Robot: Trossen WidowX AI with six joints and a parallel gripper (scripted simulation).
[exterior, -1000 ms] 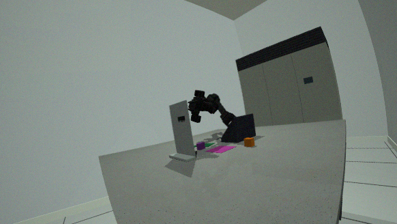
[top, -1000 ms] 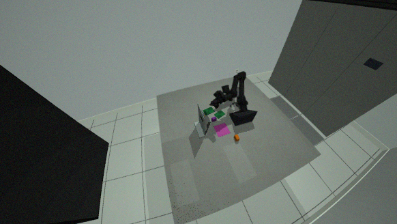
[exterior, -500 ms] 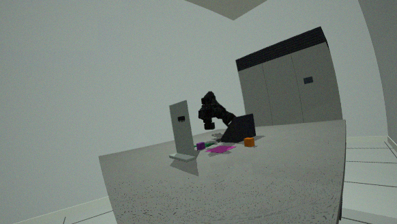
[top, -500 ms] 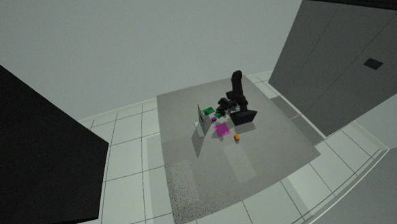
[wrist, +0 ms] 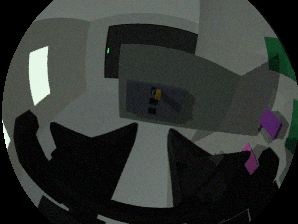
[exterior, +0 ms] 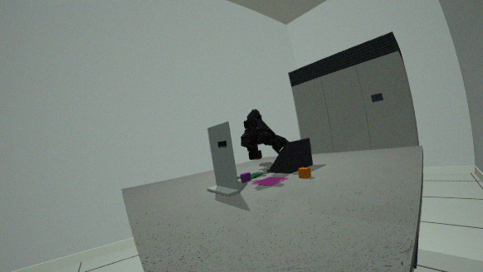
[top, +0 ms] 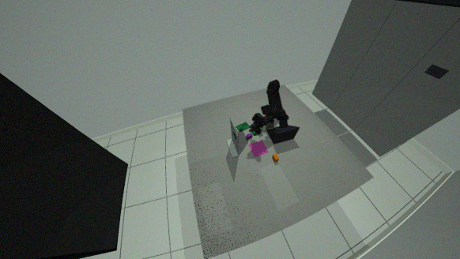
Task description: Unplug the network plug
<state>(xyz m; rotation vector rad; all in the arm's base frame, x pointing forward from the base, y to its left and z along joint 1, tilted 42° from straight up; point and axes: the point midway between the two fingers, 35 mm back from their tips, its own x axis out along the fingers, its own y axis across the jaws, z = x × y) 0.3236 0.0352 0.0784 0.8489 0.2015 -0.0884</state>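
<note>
My gripper tip is now 100 mm short of the network plug and 10 mm to the left of it. Also, from my gripper tip: magenta square (50 mm behind, 80 mm to the left, 190 mm below); then grey panel (120 mm ahead, 70 mm below).
</note>
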